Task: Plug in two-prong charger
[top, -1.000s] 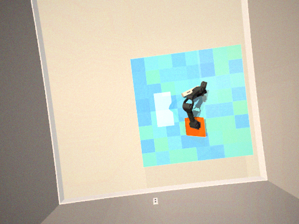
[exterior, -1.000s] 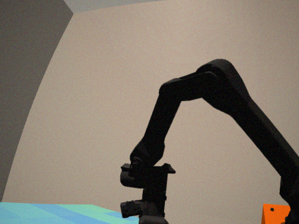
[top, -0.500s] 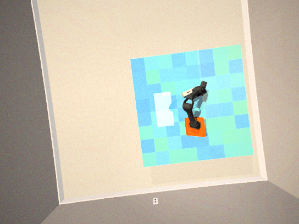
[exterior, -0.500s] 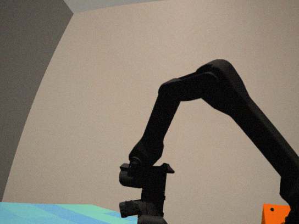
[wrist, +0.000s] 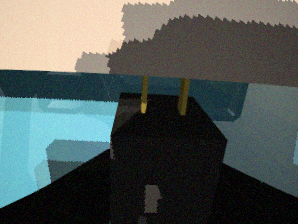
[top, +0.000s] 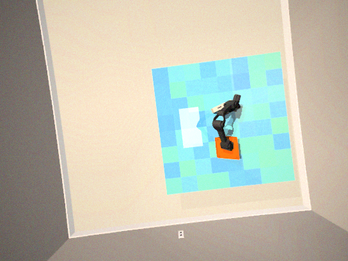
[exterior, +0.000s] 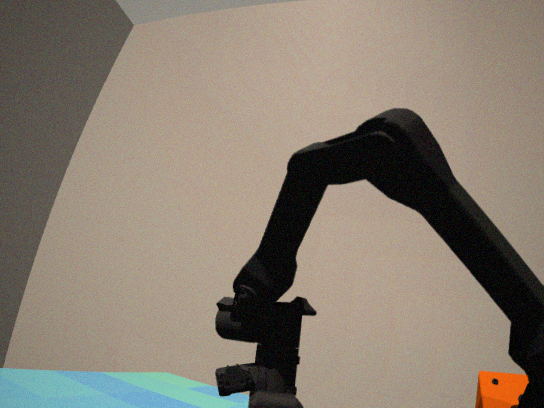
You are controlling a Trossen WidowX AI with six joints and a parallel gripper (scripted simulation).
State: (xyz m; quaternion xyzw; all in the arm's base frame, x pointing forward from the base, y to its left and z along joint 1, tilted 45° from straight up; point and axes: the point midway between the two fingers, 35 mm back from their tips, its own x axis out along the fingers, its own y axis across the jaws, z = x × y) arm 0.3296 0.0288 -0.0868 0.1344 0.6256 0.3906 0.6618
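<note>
Now: the dark grey charger 20 mm ahead of my gripper tip, 10 mm to the left of it and 10 mm above it.
</note>
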